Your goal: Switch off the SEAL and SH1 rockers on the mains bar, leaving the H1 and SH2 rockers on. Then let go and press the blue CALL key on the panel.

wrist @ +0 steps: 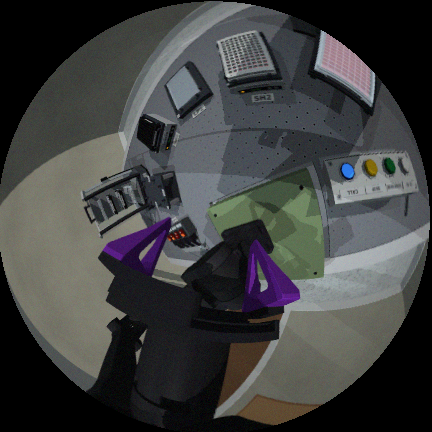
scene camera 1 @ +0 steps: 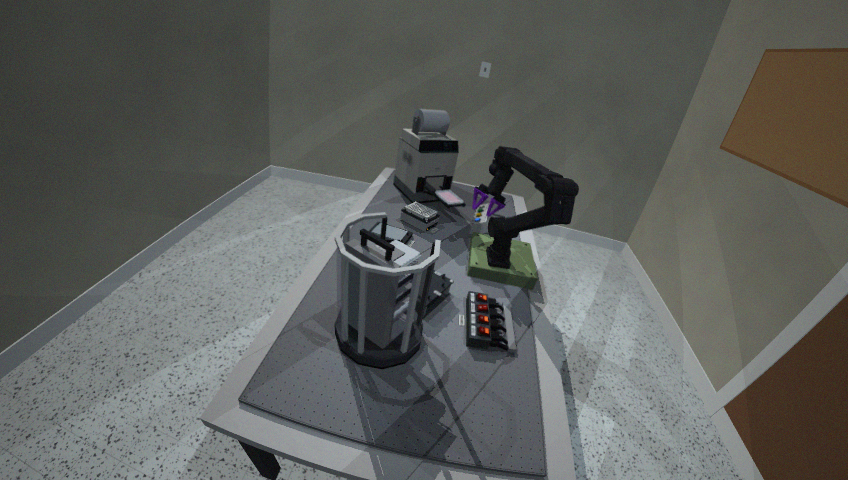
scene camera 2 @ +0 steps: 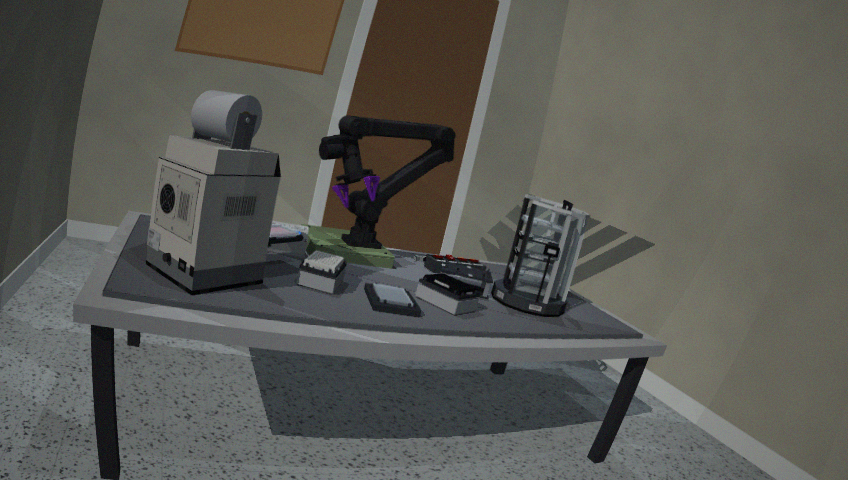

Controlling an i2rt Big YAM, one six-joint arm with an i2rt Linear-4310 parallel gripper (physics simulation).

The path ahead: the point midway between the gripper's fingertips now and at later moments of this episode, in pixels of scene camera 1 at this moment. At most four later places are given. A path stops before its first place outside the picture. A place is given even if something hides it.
My gripper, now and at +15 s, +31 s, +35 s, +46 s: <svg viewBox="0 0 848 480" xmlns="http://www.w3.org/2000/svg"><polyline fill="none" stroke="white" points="480,212 486,294 476,312 476,311 485,301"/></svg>
